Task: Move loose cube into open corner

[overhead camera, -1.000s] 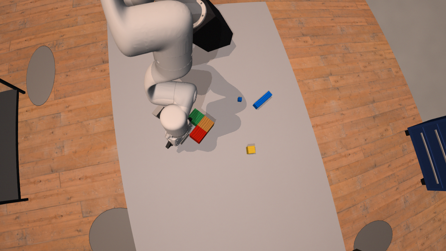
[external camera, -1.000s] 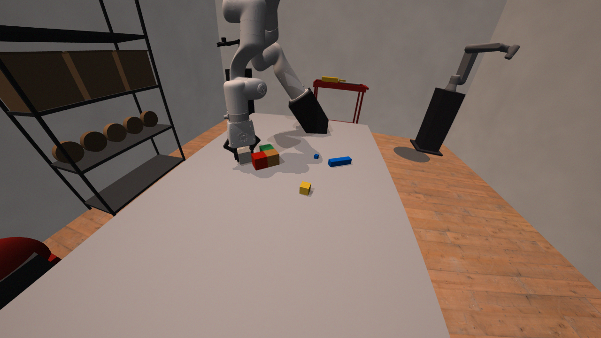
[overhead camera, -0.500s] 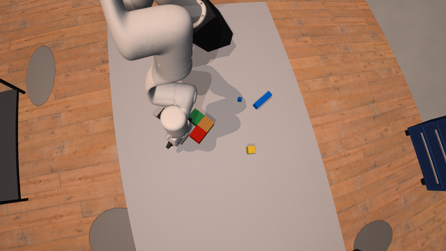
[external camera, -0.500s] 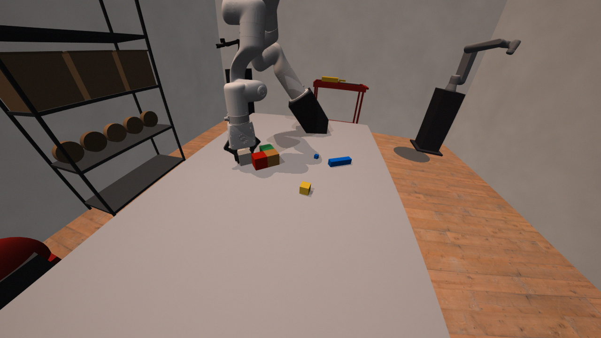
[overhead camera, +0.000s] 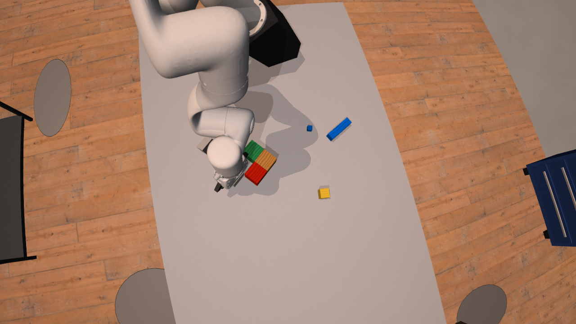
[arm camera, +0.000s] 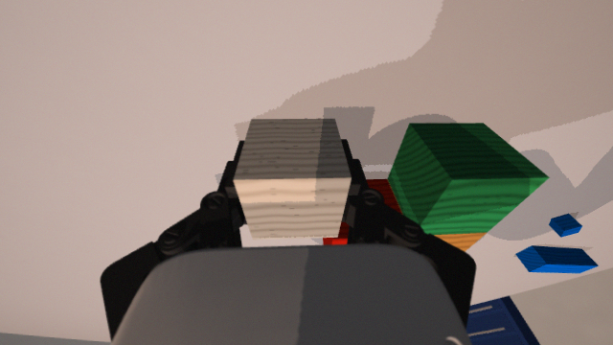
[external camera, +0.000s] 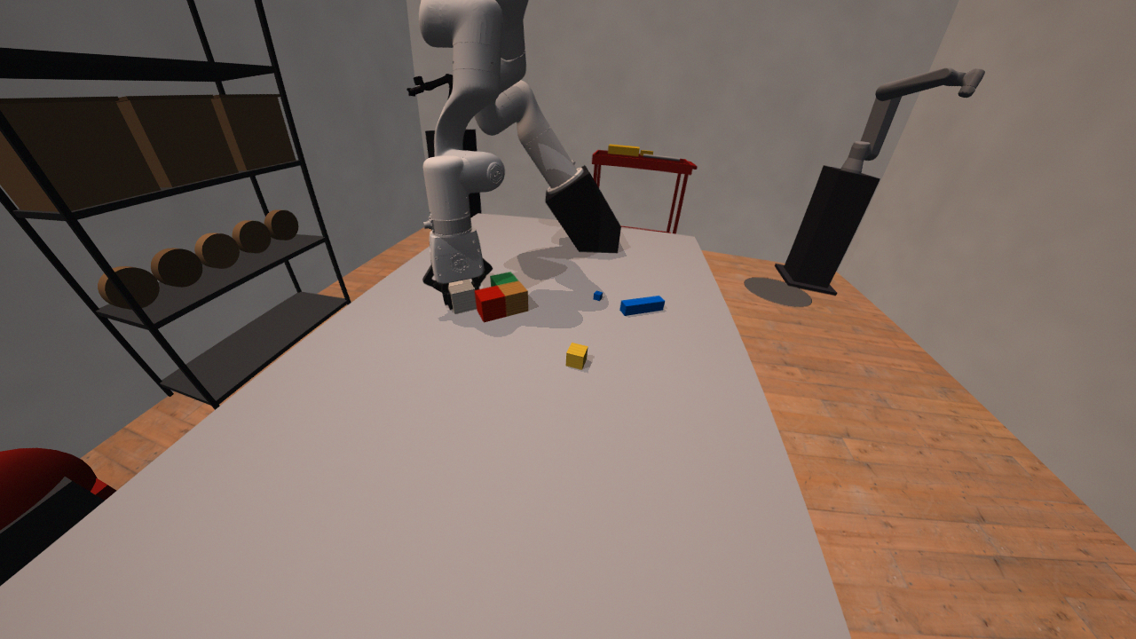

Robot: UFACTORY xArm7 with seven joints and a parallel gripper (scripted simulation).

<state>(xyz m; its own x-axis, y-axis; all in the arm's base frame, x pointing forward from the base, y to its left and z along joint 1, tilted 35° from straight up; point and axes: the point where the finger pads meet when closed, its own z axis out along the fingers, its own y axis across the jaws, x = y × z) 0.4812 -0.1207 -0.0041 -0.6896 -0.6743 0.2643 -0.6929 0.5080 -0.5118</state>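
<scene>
Now: hand right at the white cube. From my hand the other things lie so: red cube (7 cm to the left); then orange cube (3 cm behind, 11 cm to the left); then green cube (7 cm behind, 7 cm to the left).
</scene>
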